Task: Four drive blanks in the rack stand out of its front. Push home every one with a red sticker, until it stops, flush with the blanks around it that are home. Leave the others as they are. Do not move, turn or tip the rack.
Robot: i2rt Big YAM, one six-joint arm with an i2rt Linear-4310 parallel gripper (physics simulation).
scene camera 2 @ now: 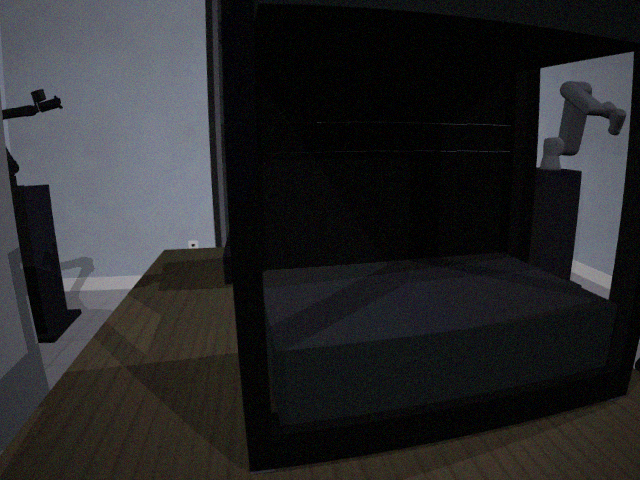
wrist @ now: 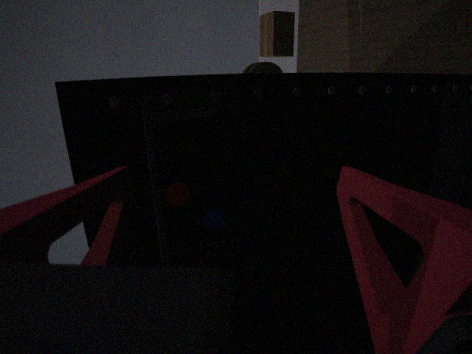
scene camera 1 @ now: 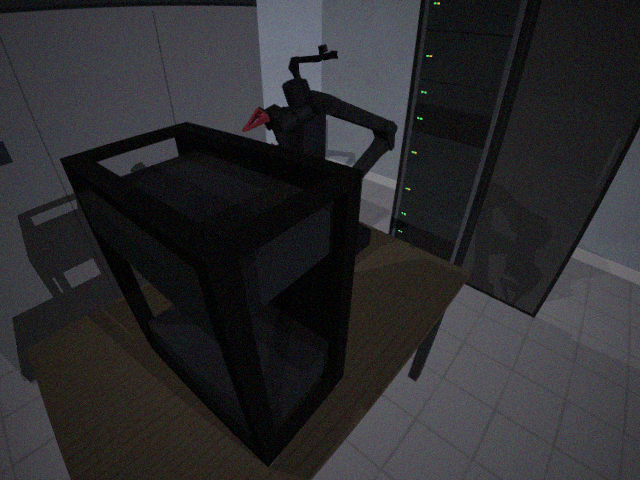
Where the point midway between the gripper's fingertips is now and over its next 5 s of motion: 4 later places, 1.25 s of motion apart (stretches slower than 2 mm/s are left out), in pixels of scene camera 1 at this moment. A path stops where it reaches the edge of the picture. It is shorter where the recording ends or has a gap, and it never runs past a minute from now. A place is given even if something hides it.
My gripper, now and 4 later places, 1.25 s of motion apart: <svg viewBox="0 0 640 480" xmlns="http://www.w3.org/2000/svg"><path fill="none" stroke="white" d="M250 145L236 154L226 159L214 162L241 165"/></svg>
